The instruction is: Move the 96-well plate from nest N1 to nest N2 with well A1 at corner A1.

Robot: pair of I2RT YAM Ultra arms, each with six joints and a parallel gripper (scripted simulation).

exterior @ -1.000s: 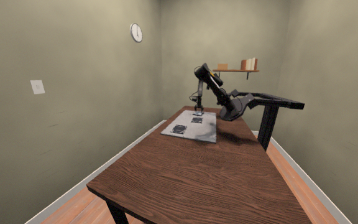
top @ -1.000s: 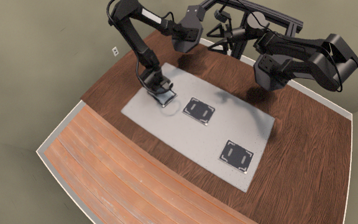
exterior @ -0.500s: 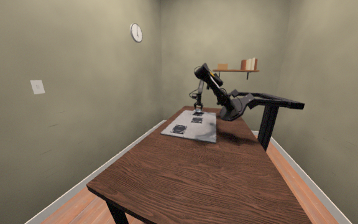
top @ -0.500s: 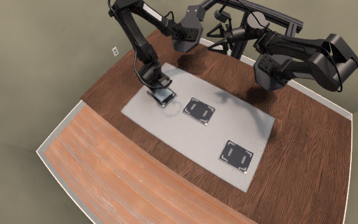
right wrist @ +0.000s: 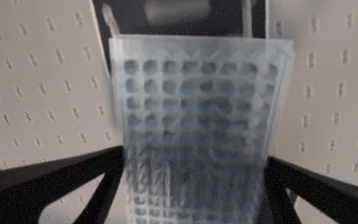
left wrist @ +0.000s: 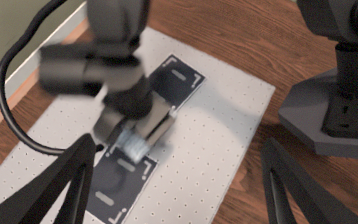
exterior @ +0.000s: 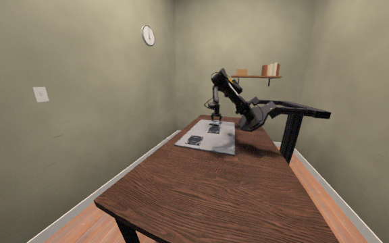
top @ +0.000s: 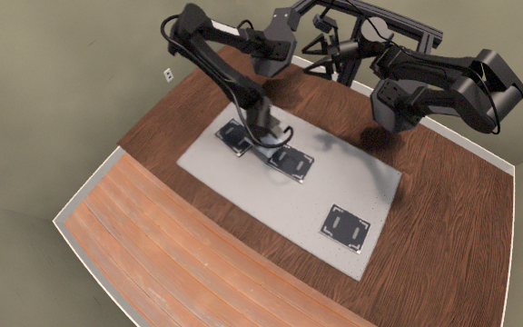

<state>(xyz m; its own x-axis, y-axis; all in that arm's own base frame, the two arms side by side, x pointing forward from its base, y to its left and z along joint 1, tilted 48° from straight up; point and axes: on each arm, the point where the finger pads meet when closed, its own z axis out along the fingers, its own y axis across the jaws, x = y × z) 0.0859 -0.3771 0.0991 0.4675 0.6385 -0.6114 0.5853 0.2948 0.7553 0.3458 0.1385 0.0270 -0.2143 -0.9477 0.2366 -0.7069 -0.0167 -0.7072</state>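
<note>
My right gripper is now 120 mm to the right of the black plate nest and 60 mm above it. From my right hand the other things lie so: clear 96-well plate: 10 mm below; white corner label: 60 mm ahead, 200 mm to the left, 60 mm below.
</note>
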